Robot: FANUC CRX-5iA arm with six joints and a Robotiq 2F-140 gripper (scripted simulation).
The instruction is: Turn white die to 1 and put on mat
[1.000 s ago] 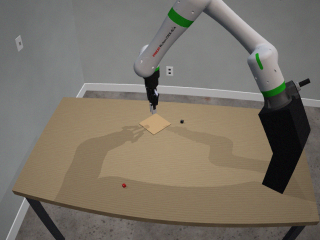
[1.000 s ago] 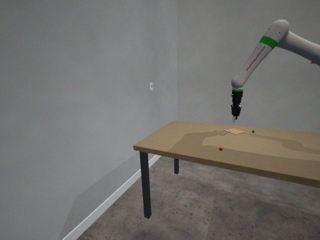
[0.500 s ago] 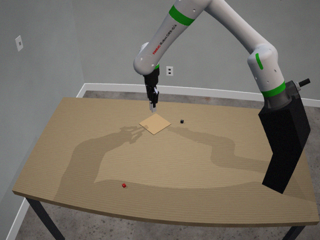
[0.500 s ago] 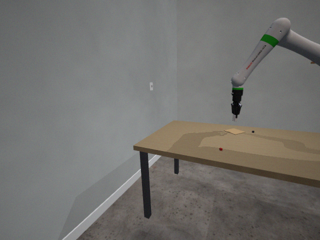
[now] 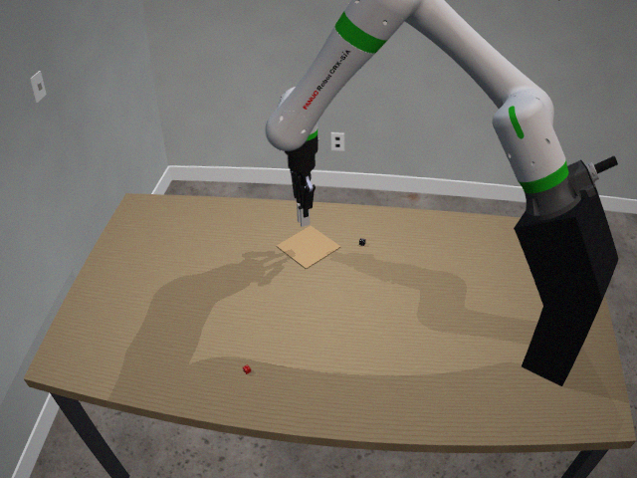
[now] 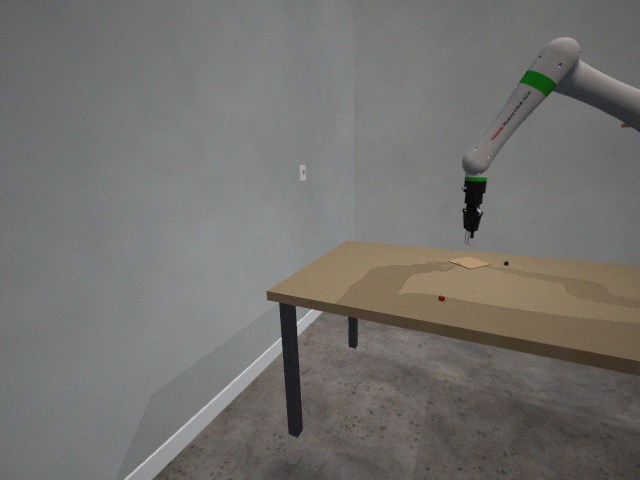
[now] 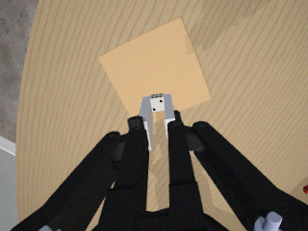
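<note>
My gripper is now 13 cm above the tan mat, 1 cm to the left of it and 1 cm past it. Round my hand: black die: 17 cm behind, 12 cm below, 2 cm to the right; then white die: 3 cm below; then red die: 48 cm to the left, 12 cm below, 12 cm ahead.
</note>
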